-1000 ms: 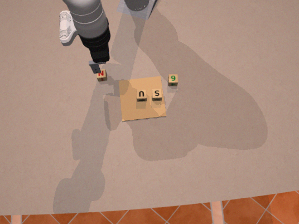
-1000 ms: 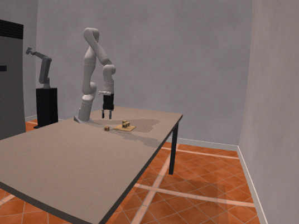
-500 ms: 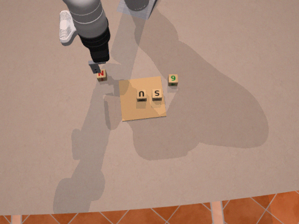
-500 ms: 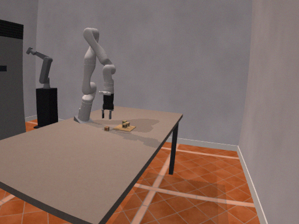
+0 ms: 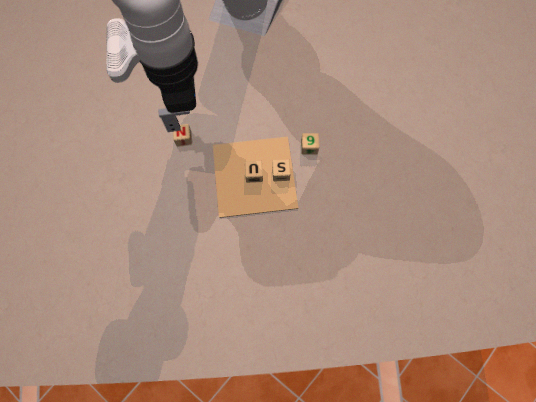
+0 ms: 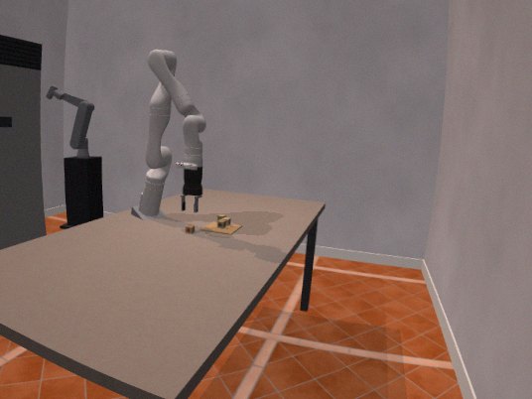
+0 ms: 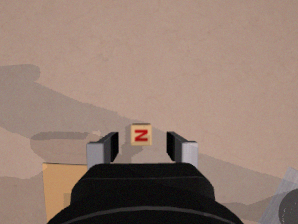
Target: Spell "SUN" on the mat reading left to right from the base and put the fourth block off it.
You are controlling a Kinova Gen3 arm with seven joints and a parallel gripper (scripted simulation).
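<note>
Right now my hand is 9 cm above the N block. Also, from my hand: mat (11 cm to the left, 11 cm below, 11 cm ahead); U block (11 cm to the left, 11 cm ahead, 9 cm below); S block (15 cm to the left, 13 cm ahead, 9 cm below).
</note>
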